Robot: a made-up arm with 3 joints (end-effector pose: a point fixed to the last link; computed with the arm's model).
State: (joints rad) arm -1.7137 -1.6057 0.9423
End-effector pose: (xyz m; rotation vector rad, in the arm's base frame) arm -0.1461 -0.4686 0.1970 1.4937 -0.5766 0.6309
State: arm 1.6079 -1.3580 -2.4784
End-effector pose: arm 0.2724 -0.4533 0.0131 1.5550 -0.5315 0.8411
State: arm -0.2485 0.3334 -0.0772
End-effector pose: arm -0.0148 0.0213 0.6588 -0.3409 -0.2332 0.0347
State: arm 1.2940 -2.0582 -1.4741
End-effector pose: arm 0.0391 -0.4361 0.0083 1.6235 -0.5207 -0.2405
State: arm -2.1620 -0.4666 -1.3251
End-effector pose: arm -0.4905 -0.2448 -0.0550 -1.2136 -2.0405 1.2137
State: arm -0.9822 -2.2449 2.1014
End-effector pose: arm 0.0975 -0.3914 0.1495 1.3497 1.3867 -0.2842
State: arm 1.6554 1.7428 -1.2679
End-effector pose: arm 0.0693 0.2755 -0.0065 -0.4237 2.1400 2.2127
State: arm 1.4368 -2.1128 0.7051
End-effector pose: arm -0.0322 -0.4071 0.0209 1.4462 1.5235 -1.9127
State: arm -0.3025 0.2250 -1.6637
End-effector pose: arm -0.0417 0.0174 0.6600 -0.4172 -0.0423 1.6083
